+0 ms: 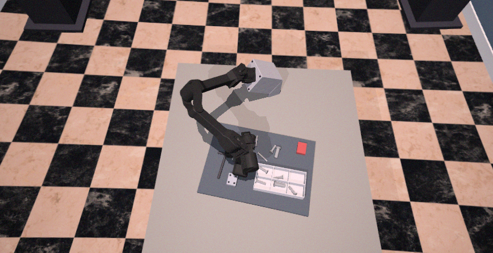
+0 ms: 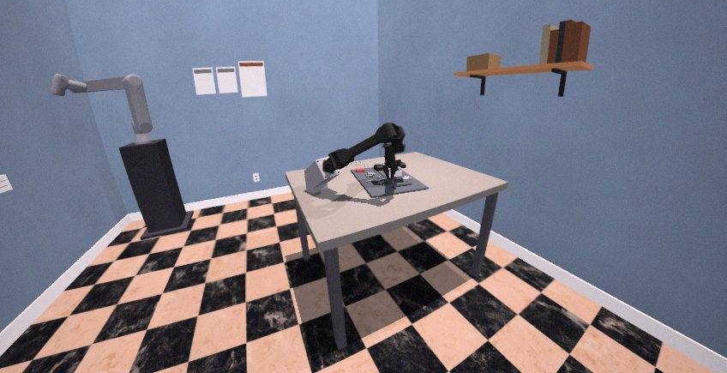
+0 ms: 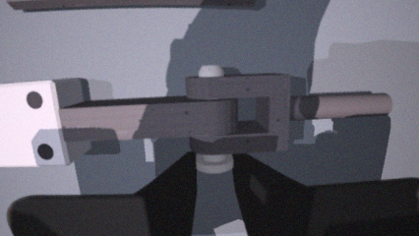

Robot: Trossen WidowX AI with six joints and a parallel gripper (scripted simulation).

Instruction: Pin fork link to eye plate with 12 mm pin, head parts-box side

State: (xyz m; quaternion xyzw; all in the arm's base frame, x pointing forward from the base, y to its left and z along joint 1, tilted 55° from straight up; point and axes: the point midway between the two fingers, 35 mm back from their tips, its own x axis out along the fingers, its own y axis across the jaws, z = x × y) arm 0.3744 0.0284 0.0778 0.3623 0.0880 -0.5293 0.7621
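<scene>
Right now my hand is 3 cm to the left of the eye plate, 3 cm above it and 1 cm short of it. Round my hand: dark fork link: 3 cm below, 3 cm behind, 2 cm to the right; pin: 9 cm to the left, 4 cm below, 2 cm behind; dark mat: 7 cm to the left, 5 cm below, 2 cm ahead.
</scene>
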